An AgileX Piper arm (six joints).
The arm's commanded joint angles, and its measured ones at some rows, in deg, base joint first. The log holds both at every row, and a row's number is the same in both.
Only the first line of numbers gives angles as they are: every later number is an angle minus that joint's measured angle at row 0.
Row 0, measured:
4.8, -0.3, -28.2, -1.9, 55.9, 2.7
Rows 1 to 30, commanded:
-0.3, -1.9, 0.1, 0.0, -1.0, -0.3
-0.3, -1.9, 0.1, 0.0, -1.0, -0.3
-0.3, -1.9, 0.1, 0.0, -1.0, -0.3
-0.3, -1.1, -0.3, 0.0, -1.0, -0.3
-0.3, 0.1, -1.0, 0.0, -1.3, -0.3
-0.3, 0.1, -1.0, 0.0, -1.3, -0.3
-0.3, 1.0, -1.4, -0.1, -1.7, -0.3
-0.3, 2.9, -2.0, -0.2, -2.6, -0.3
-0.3, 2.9, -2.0, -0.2, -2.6, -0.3
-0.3, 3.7, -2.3, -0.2, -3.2, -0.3
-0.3, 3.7, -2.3, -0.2, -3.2, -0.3
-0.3, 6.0, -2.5, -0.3, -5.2, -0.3
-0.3, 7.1, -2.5, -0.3, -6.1, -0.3
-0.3, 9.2, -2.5, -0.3, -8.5, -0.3
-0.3, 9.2, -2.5, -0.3, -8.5, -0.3
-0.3, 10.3, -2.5, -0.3, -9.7, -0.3
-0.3, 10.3, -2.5, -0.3, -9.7, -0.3
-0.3, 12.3, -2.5, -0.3, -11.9, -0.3
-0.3, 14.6, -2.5, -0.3, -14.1, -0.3
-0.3, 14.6, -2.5, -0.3, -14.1, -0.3
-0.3, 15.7, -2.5, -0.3, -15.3, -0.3
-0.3, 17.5, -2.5, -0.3, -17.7, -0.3
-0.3, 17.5, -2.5, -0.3, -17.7, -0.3
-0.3, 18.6, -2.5, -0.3, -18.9, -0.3
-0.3, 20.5, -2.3, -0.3, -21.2, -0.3
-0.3, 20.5, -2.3, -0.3, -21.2, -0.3
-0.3, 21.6, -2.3, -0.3, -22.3, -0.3
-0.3, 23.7, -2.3, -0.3, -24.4, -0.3
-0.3, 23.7, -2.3, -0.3, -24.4, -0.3
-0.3, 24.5, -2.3, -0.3, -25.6, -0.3
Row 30, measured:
0.0, 23.4, -1.8, 0.0, -23.1, 0.0
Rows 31 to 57, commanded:
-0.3, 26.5, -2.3, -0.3, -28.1, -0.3
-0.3, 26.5, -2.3, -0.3, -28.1, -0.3
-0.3, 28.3, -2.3, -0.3, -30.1, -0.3
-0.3, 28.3, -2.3, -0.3, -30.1, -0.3
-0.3, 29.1, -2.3, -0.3, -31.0, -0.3
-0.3, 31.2, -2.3, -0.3, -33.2, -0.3
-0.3, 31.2, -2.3, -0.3, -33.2, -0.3
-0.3, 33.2, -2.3, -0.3, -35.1, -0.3
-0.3, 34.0, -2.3, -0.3, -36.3, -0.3
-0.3, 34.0, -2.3, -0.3, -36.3, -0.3
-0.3, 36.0, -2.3, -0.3, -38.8, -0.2
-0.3, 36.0, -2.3, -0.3, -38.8, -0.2
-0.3, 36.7, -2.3, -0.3, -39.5, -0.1
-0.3, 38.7, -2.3, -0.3, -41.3, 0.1
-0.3, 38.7, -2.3, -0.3, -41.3, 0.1
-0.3, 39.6, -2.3, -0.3, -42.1, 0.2
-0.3, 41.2, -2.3, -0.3, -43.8, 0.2
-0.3, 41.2, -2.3, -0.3, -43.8, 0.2
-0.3, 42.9, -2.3, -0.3, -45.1, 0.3
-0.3, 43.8, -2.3, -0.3, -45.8, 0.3
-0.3, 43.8, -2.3, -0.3, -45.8, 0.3
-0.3, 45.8, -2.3, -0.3, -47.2, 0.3
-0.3, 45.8, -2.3, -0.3, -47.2, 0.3
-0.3, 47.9, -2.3, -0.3, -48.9, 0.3
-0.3, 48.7, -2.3, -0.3, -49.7, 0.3
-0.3, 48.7, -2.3, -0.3, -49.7, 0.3
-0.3, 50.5, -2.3, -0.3, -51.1, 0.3
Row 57, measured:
0.0, 48.5, -1.8, 0.0, -48.5, 0.1
